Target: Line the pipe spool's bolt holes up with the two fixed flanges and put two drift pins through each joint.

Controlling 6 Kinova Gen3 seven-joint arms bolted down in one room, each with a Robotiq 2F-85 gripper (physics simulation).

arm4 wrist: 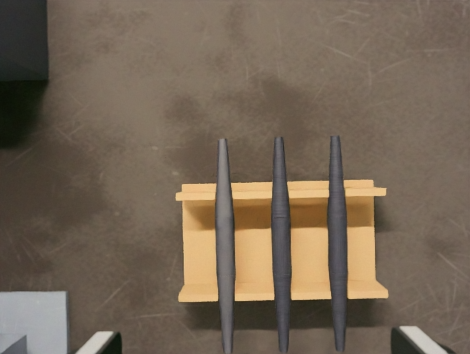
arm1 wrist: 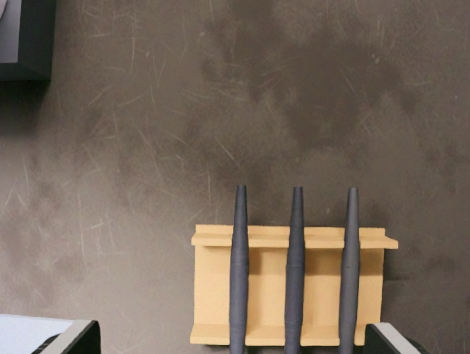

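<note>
In the arm1 wrist view three dark drift pins lie side by side across a tan rack. The arm1 gripper is open above them, its fingertips wide apart at the lower edge; the pins' near ends are cut off by the frame. In the arm4 wrist view three drift pins lie across another tan rack. The arm4 gripper is open, its fingertips wide apart on either side of the pins' near ends. The pipe spool and flanges cannot be made out.
In the arm1 wrist view a dark block-like object stands at the upper left and a pale flat surface shows at the lower left. In the arm4 wrist view a dark block stands at the upper left and a pale grey plate lies at the lower left.
</note>
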